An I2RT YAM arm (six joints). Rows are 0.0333 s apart.
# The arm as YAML. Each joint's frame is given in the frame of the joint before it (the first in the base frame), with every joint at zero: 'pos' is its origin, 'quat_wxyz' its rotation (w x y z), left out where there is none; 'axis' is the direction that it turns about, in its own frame. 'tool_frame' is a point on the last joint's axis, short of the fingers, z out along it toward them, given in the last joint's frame.
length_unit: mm
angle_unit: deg
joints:
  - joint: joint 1
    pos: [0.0, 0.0, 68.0]
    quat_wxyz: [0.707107, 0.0, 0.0, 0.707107]
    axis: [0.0, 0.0, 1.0]
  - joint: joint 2
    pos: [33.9, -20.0, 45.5]
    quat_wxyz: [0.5, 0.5, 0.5, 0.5]
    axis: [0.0, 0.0, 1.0]
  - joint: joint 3
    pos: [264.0, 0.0, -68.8]
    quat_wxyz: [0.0, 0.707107, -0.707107, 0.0]
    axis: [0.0, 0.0, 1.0]
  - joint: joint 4
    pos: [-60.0, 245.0, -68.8]
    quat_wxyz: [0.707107, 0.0, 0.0, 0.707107]
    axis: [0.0, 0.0, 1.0]
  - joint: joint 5
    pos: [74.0, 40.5, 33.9]
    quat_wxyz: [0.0, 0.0, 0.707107, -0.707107]
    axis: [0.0, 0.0, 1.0]
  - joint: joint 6
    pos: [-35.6, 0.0, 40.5]
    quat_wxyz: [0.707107, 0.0, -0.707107, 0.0]
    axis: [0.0, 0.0, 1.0]
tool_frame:
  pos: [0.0, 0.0, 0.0]
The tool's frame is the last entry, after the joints.
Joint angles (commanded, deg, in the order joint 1, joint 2, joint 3, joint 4, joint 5, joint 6), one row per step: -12.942 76.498 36.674 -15.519 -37.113 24.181; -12.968 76.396 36.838 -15.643 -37.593 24.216; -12.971 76.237 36.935 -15.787 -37.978 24.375; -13.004 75.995 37.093 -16.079 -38.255 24.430; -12.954 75.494 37.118 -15.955 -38.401 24.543; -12.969 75.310 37.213 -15.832 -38.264 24.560; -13.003 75.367 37.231 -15.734 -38.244 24.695; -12.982 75.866 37.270 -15.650 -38.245 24.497; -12.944 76.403 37.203 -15.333 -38.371 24.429; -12.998 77.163 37.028 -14.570 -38.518 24.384; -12.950 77.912 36.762 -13.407 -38.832 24.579; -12.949 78.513 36.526 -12.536 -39.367 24.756; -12.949 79.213 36.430 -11.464 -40.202 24.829; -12.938 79.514 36.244 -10.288 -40.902 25.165; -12.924 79.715 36.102 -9.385 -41.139 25.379; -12.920 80.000 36.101 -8.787 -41.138 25.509
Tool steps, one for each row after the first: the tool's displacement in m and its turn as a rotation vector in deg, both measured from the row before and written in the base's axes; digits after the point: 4 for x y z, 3 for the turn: 0.0002 0.0001 0.0012 0.373 -0.210 0.225; -0.0001 0.0002 0.0011 0.375 -0.101 0.114; -0.0002 0.0000 0.0015 0.229 -0.129 0.090; -0.0003 0.0004 0.0022 0.036 -0.603 0.062; 0.0003 -0.0002 0.0013 -0.188 -0.358 -0.106; 0.0002 -0.0002 0.0000 0.051 0.014 -0.131; 0.0008 -0.0001 -0.0017 -0.031 0.267 0.147; 0.0008 0.0000 -0.0021 0.124 0.223 0.155; 0.0013 -0.0005 -0.0030 0.129 0.118 0.060; 0.0015 0.0000 -0.0030 0.330 -0.103 0.106; 0.0010 0.0000 -0.0025 0.520 -0.040 0.199; 0.0017 0.0000 -0.0019 0.642 -0.383 0.441; 0.0012 0.0001 -0.0007 0.592 -0.619 0.217; 0.0009 0.0000 -0.0005 0.185 -0.473 0.026; 0.0011 -0.0002 -0.0005 0.006 -0.234 -0.075
